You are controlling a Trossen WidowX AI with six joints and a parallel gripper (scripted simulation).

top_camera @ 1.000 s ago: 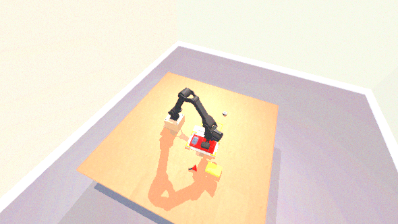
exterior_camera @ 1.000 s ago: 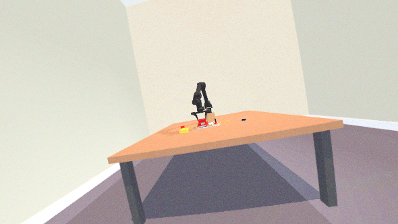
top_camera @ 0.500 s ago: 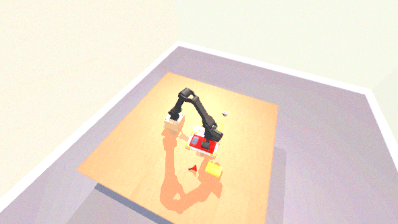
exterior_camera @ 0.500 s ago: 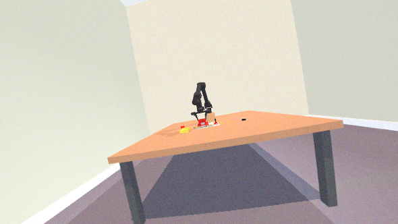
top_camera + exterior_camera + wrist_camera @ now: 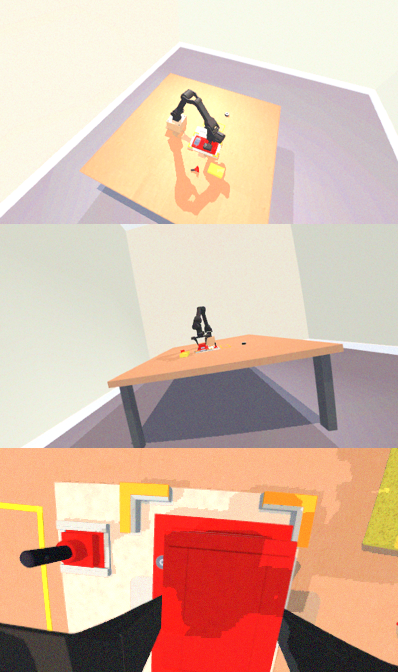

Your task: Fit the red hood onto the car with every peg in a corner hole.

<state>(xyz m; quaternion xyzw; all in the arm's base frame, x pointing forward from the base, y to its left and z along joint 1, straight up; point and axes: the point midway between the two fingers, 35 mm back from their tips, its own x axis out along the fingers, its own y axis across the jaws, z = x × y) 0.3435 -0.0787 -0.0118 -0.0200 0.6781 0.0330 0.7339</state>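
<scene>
My gripper tip is now 1 cm below the red hood. From my gripper tip the other things lie so: black-and-white wheel 39 cm to the left, 4 cm below, 1 cm ahead; yellow block 16 cm to the right, 11 cm ahead, 4 cm below; white jig board 4 cm below, 4 cm behind, 3 cm to the left.
</scene>
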